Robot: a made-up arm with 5 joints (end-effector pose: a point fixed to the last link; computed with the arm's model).
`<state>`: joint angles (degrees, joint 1 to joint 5).
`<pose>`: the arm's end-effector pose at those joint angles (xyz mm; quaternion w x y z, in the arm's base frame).
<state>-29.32 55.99 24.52 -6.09 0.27</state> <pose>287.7 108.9 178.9 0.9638 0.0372 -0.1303 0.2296</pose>
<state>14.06 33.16 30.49 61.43 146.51</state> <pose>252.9 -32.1 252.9 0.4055 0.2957 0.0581 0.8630</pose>
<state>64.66 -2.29 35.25 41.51 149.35</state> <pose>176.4 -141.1 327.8 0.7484 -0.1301 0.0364 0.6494</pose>
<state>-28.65 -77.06 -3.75 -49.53 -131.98</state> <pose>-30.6 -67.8 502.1 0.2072 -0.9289 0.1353 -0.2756</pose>
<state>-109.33 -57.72 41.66 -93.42 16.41</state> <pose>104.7 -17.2 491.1 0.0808 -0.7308 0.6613 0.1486</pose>
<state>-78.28 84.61 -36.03 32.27 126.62</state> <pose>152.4 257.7 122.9 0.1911 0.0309 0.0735 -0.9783</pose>
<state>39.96 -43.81 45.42 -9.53 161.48</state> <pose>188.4 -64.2 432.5 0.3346 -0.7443 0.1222 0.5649</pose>
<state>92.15 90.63 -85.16 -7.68 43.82</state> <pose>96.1 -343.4 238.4 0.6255 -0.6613 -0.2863 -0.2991</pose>
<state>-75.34 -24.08 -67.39 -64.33 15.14</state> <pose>81.4 -66.7 565.8 0.3917 -0.4386 0.7159 0.3763</pose>
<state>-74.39 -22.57 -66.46 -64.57 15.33</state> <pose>82.8 -57.2 568.9 0.3825 -0.4368 0.7291 0.3625</pose>
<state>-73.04 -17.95 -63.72 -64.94 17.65</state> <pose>90.1 -28.5 576.7 0.3414 -0.4280 0.7694 0.3291</pose>
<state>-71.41 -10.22 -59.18 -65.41 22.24</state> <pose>105.5 20.0 582.7 0.2675 -0.4050 0.8311 0.2715</pose>
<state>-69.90 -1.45 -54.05 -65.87 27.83</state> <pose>125.9 74.4 578.5 0.1827 -0.3673 0.8899 0.1992</pose>
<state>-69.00 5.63 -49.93 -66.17 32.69</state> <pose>143.3 116.5 566.6 0.1155 -0.3293 0.9274 0.1350</pose>
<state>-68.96 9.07 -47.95 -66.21 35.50</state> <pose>151.1 136.3 558.3 0.0829 -0.3084 0.9422 0.1018</pose>
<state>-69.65 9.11 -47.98 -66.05 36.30</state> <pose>149.5 137.1 558.3 0.0807 -0.3075 0.9426 0.1017</pose>
